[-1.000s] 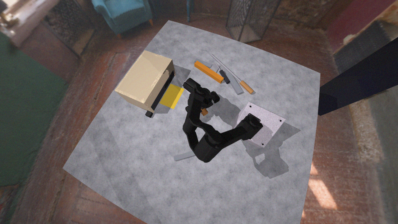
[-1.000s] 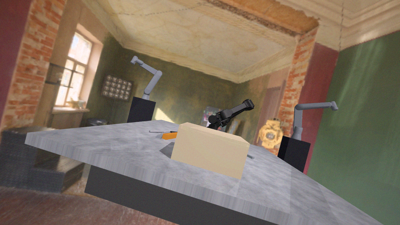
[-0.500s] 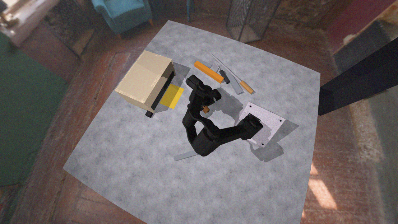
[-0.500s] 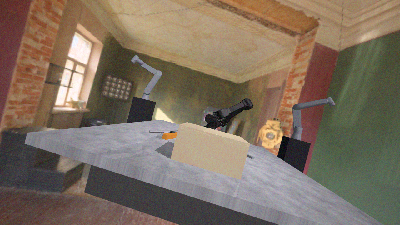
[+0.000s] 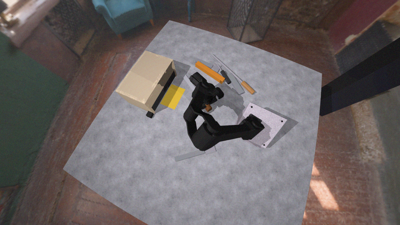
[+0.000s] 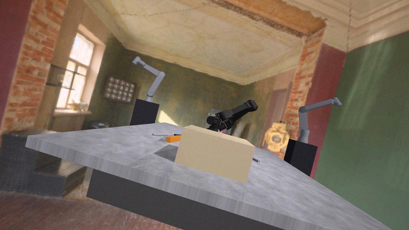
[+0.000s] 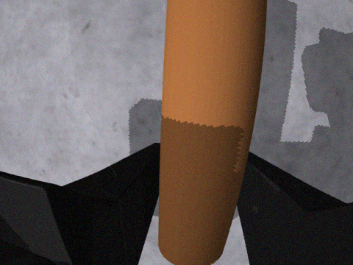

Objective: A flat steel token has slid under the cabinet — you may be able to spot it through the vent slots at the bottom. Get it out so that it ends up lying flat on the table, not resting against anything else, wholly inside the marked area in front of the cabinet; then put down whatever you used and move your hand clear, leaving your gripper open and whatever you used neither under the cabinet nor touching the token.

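Right now the grey bar is 80 mm behind my gripper tip and 230 mm to the right of it. Also, from my gripper tip: flat grey token: 310 mm ahead, 20 mm to the left, 10 mm below; then orange bar: 100 mm ahead, 220 mm to the right; then black-handled tool: 30 mm ahead, 260 mm to the right.
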